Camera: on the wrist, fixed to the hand. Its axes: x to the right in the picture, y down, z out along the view.
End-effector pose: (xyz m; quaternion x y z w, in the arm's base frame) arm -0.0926 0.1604 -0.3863 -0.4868 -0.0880 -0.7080 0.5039
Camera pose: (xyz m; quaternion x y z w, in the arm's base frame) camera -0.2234 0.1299 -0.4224 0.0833 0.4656 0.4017 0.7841
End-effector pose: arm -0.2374 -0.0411 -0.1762 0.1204 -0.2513 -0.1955 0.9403
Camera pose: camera -0.2061 -0.0921 -0.3018 -0.0877 0.0069 0.9656 0.2449
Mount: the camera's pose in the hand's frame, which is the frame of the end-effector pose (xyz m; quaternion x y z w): -0.0066 -0.0768 -0.1158 0.1294 0.1671 0.9770 0.0292
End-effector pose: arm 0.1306 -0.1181 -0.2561 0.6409 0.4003 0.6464 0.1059
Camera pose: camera -0.0030 -0.1161 -0.2947 -0.3155 0.5131 -0.1776 0.7782
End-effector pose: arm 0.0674 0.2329 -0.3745 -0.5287 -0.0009 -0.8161 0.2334
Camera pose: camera -0.0596 0.2751 -0.4124 0.1502 0.4499 0.1160 0.8727
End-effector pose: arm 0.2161 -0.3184 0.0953 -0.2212 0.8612 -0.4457 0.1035
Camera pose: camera 0.2006 -0.2704 0.2250 0.9228 0.2009 -0.0603 0.3232
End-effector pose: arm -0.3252 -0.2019 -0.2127 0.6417 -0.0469 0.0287 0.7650
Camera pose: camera -0.3197 -0.1012 -0.3085 -0.0671 0.4967 -0.8615 0.0809
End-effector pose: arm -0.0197 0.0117 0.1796 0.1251 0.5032 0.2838 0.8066
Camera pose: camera -0.0986 -0.0639 0.0935 -0.5522 -0.0640 -0.7521 0.3540
